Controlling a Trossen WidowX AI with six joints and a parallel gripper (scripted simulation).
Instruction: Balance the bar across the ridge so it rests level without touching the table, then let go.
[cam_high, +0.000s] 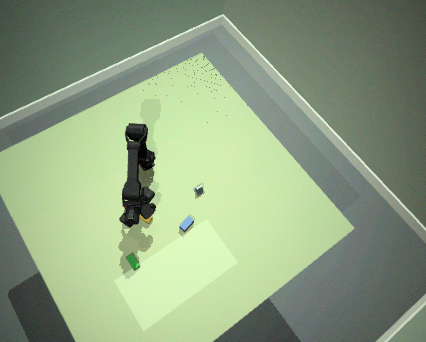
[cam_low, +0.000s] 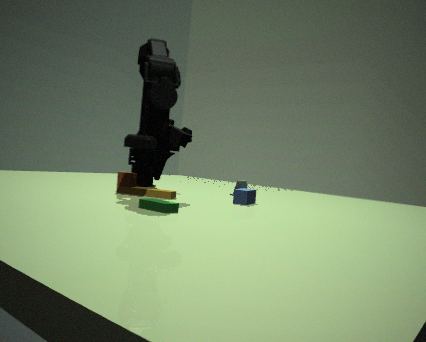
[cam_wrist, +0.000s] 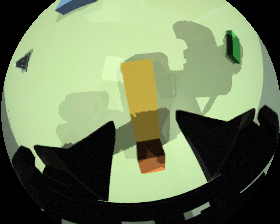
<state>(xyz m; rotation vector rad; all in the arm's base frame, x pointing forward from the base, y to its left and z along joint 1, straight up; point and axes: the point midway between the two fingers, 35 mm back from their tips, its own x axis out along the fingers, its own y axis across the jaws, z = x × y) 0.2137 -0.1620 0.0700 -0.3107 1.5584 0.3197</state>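
Right now my gripper tip is 3 cm past the bar, 1 cm to the left of it and 2 cm above it. The rest, counted from my gripper tip: blue block (16 cm ahead, 15 cm to the left, 2 cm below); flat green block (17 cm ahead, 14 cm to the right, 3 cm below).
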